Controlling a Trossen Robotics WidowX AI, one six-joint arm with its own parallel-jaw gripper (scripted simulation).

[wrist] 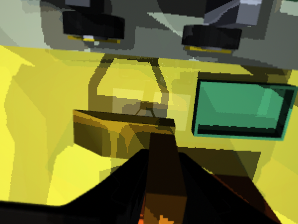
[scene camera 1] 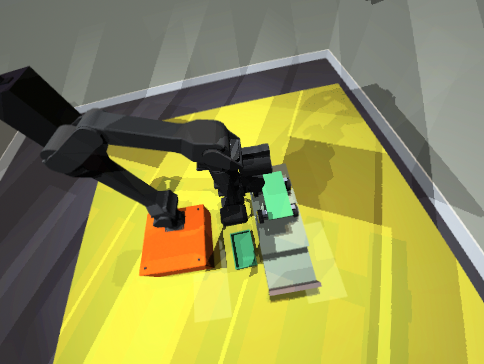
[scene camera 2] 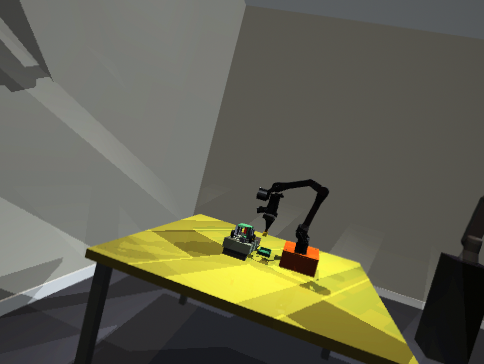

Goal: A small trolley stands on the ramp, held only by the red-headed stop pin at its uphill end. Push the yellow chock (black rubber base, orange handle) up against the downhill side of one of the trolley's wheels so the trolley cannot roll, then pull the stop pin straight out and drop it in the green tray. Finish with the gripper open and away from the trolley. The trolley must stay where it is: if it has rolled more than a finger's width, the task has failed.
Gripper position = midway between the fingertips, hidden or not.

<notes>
My gripper (scene camera 1: 235, 201) holds a yellow chock. Also in view: a trolley (scene camera 1: 277, 202) and a green tray (wrist: 245, 109).
My gripper shows as well in the wrist view (wrist: 161, 158).
</notes>
